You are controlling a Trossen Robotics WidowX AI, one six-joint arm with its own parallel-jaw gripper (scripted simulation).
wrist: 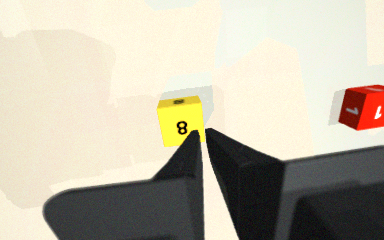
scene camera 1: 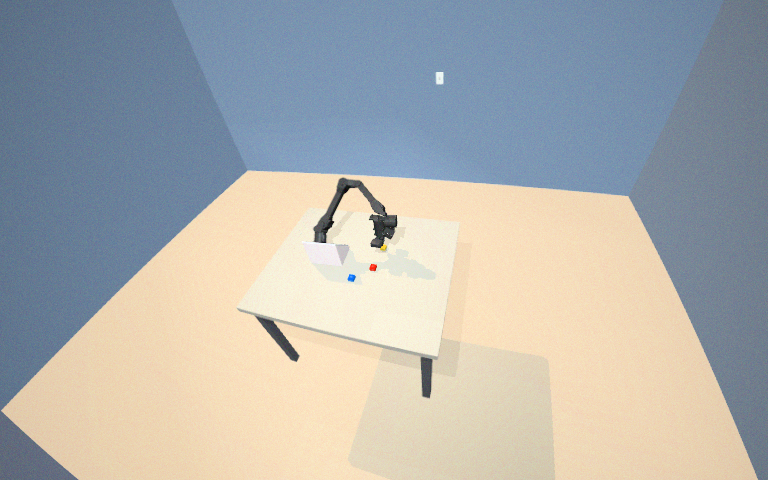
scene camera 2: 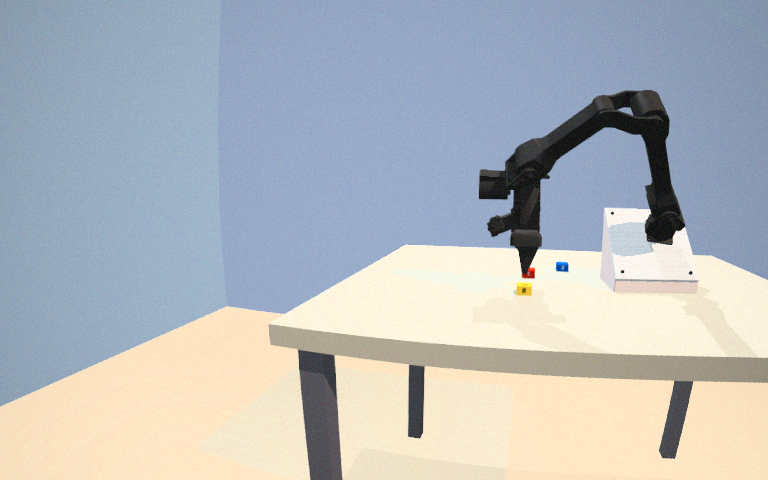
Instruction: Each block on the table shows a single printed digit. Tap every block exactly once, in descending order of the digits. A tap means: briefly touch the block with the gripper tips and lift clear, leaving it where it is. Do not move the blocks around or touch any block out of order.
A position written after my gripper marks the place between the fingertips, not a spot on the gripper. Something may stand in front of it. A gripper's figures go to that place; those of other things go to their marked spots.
My gripper (wrist: pixel 201 135): 11 cm from the lens. A yellow block (wrist: pixel 178 117) is 12 cm from the lens.
